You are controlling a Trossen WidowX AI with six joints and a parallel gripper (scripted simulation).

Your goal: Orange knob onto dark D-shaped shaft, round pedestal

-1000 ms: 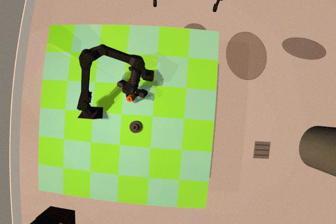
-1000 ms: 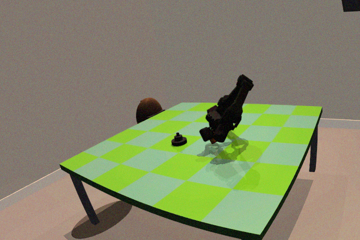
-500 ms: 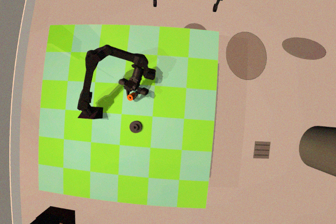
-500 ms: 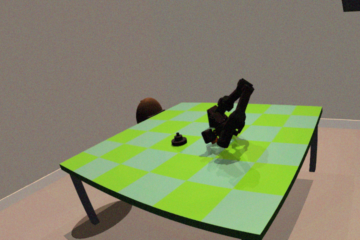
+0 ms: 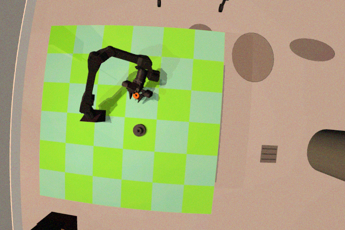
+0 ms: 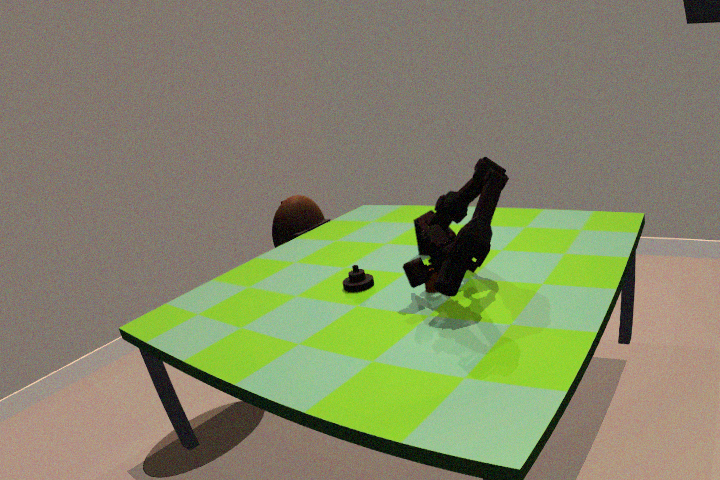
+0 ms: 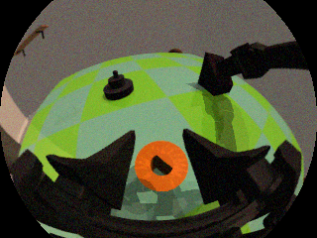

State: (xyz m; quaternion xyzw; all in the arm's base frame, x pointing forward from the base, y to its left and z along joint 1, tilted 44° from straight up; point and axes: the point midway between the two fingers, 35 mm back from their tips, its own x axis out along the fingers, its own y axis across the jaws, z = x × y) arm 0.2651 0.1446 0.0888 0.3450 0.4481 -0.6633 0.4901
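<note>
Right now the orange knob is 30 mm to the left of my gripper tip, 20 mm below it and 10 mm ahead of it. The rest, counted from my gripper tip: dark round pedestal 190 mm to the right, 60 mm ahead, 20 mm below.
</note>
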